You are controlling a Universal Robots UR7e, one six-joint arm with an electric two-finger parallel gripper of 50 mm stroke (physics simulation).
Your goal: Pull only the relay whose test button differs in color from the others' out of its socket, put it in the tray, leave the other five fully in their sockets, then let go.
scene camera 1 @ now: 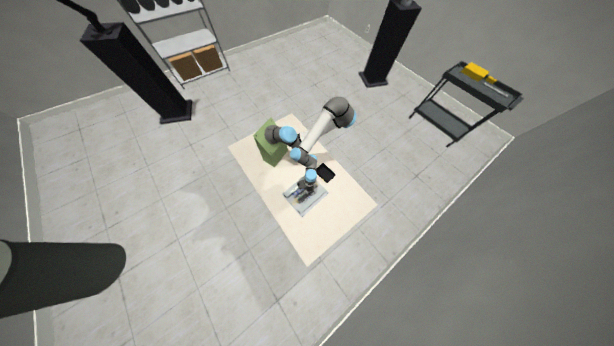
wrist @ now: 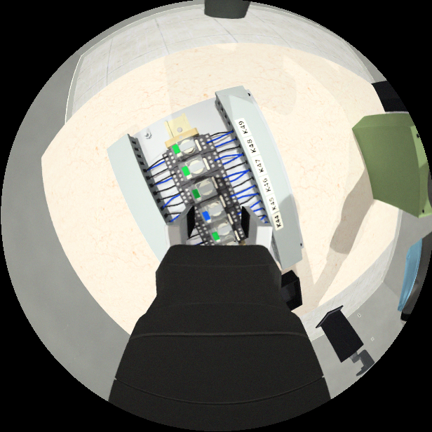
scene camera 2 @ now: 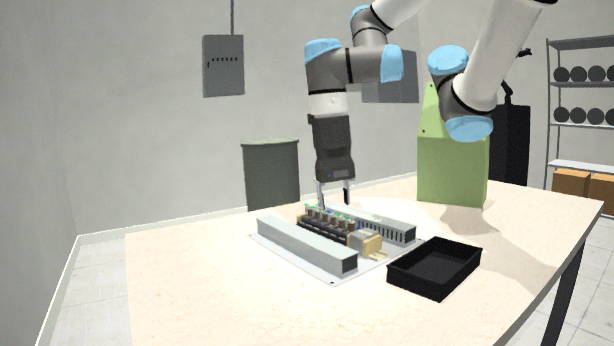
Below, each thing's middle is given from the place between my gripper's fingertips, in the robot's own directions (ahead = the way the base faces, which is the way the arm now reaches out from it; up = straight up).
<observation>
Right now the grey panel (scene camera 2: 365, 264) is 1 cm ahead of my hand and 8 cm below it.
</observation>
